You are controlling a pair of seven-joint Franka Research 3 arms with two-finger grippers.
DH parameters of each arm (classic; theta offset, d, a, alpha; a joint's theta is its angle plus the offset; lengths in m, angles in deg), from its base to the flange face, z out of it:
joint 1: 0 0.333 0 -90
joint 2: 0 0 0 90
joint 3: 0 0.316 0.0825 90
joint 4: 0 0 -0.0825 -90
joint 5: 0 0.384 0 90
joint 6: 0 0 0.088 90
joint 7: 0 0.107 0 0
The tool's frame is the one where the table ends.
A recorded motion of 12 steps. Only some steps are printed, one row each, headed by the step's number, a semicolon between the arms.
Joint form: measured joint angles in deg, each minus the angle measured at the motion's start. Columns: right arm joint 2, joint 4, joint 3, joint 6, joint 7, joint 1, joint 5; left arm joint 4, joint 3, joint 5, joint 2, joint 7, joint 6, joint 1.
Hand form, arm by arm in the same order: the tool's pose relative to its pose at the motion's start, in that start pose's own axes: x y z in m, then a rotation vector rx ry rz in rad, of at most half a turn. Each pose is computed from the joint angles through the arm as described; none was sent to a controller.
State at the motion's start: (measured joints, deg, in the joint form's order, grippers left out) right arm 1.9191 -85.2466 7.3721 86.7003 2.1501 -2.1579 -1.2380; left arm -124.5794 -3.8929 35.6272 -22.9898 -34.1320 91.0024 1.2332
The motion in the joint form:
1: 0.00 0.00 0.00 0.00 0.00 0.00 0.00; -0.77 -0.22 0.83 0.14 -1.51 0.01 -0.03
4: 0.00 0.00 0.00 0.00 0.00 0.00 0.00; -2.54 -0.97 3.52 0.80 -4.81 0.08 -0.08
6: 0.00 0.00 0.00 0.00 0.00 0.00 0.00; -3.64 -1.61 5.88 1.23 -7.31 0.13 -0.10
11: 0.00 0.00 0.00 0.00 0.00 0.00 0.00; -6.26 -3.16 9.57 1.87 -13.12 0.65 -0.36
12: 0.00 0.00 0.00 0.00 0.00 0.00 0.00; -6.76 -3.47 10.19 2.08 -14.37 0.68 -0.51
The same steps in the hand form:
1: 0.0000 0.0000 0.0000 0.0000 0.0000 0.0000; -0.0017 0.0040 0.0046 0.0195 0.0008 -0.0137
4: 0.0000 0.0000 0.0000 0.0000 0.0000 0.0000; -0.0049 0.0150 0.0156 0.0772 0.0132 -0.0348
6: 0.0000 0.0000 0.0000 0.0000 0.0000 0.0000; -0.0067 0.0218 0.0215 0.1219 0.0334 -0.0524
11: 0.0000 0.0000 0.0000 0.0000 0.0000 0.0000; -0.0144 0.0397 0.0321 0.1901 0.0803 -0.0924
12: 0.0000 0.0000 0.0000 0.0000 0.0000 0.0000; -0.0164 0.0442 0.0341 0.2023 0.0891 -0.0999

